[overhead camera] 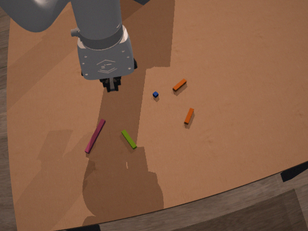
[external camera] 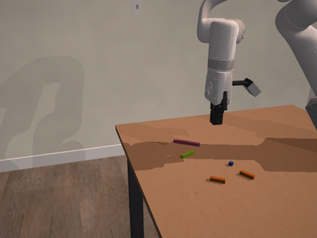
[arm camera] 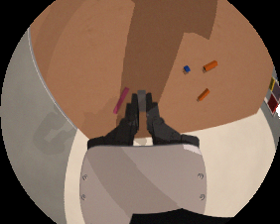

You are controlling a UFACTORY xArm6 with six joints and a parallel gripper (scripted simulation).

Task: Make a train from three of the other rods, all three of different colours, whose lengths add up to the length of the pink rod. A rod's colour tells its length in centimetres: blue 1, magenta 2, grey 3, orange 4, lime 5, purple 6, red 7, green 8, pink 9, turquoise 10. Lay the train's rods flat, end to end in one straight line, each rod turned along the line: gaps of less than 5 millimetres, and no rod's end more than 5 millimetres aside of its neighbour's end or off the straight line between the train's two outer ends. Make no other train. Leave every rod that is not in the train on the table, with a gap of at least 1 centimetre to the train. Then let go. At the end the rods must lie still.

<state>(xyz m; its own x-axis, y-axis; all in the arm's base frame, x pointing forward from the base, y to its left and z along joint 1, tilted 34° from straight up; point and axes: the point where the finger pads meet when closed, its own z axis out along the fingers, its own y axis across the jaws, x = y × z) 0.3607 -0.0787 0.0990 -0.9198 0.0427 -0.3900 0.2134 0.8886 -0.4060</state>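
The blue rod is 10 mm ahead of my hand, 100 mm to the left of it and 110 mm below it. Round my hand: lime rod (100 mm ahead, 110 mm below); grey rod (20 mm below); pink rod (60 mm ahead, 70 mm to the right, 110 mm below).
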